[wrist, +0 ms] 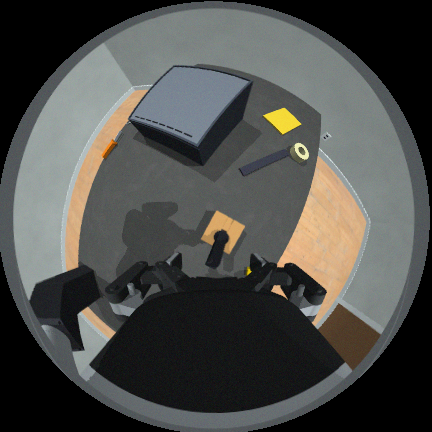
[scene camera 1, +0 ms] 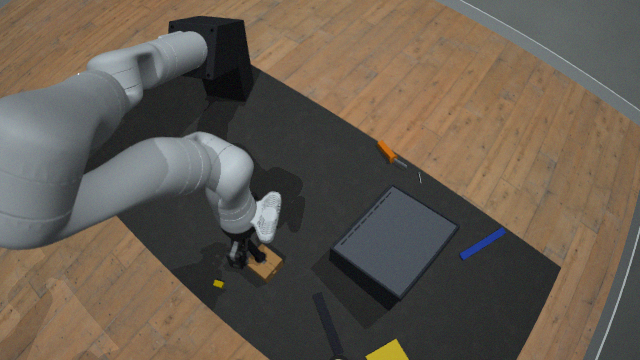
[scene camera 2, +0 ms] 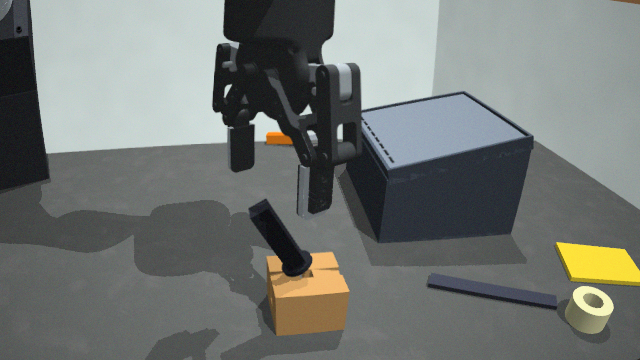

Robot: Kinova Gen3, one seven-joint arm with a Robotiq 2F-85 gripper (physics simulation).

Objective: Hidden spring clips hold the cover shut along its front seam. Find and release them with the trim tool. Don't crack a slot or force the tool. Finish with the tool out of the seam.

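Places are measured from the arm's base along level axes (x ahead, y left, z up), in metres.
Pixels of known places: gripper, fingertip midpoint: (wrist: 215,261) (scene camera 1: 249,241) (scene camera 2: 273,190); arm's base, link origin: (scene camera 1: 190,50).
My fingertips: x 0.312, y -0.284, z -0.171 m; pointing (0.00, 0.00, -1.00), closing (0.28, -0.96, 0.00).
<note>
For each thing: its top centre in the pictures, then the offset to it from my fingertips. "spot": a spot on its surface instead.
- trim tool's black handle, surface spot: (scene camera 2: 274,234) (wrist: 220,255) (scene camera 1: 248,249) spot: 0.034 m down, 0.001 m back, 0.008 m right
- orange-tan block, surface spot: (scene camera 2: 311,312) (wrist: 234,238) spot: 0.099 m down, 0.021 m ahead, 0.035 m right
- orange-handled tool, top centre: (scene camera 2: 296,129) (scene camera 1: 391,153) (wrist: 108,142) 0.098 m down, 0.177 m ahead, 0.399 m left
- blue bar, top centre: (scene camera 1: 483,243) 0.119 m down, 0.491 m ahead, 0.277 m left
- dark bar, top centre: (scene camera 2: 495,290) (scene camera 1: 328,323) (wrist: 266,159) 0.120 m down, 0.217 m ahead, 0.064 m right
- yellow sheet, top centre: (scene camera 2: 601,262) (wrist: 283,118) 0.119 m down, 0.398 m ahead, 0.099 m right
- tape roll, top centre: (scene camera 2: 593,300) (wrist: 301,150) 0.100 m down, 0.284 m ahead, 0.153 m right
- small yellow piece, top centre: (scene camera 1: 218,283) 0.112 m down, 0.049 m back, 0.098 m right
The trim tool's black handle (scene camera 1: 258,254) (scene camera 2: 274,234) (wrist: 216,254) leans up out of an orange-tan block (scene camera 1: 268,271) (scene camera 2: 311,312) (wrist: 233,242); its blade is mostly hidden inside. My gripper (scene camera 2: 278,192) (wrist: 215,261) is open and empty, pointing down above the handle's upper end, with its fingers apart from it. In scene camera 1 the arm partly hides the fingers. The grey cover (scene camera 1: 400,240) (scene camera 2: 445,130) (wrist: 192,100) lies on the dark box (scene camera 2: 450,200) (wrist: 225,132), with a row of short dark slots along one top edge. No clips show in the seam.
An orange-handled tool (scene camera 1: 386,151) (scene camera 2: 278,138) (wrist: 109,149) lies behind the box. A blue bar (scene camera 1: 483,244), dark bar (scene camera 1: 327,322) (scene camera 2: 492,291) (wrist: 264,163), yellow sheet (scene camera 1: 387,351) (scene camera 2: 600,263) (wrist: 283,121) and tape roll (scene camera 2: 582,317) surround it. A small yellow piece (scene camera 1: 218,284) lies near the block.
</note>
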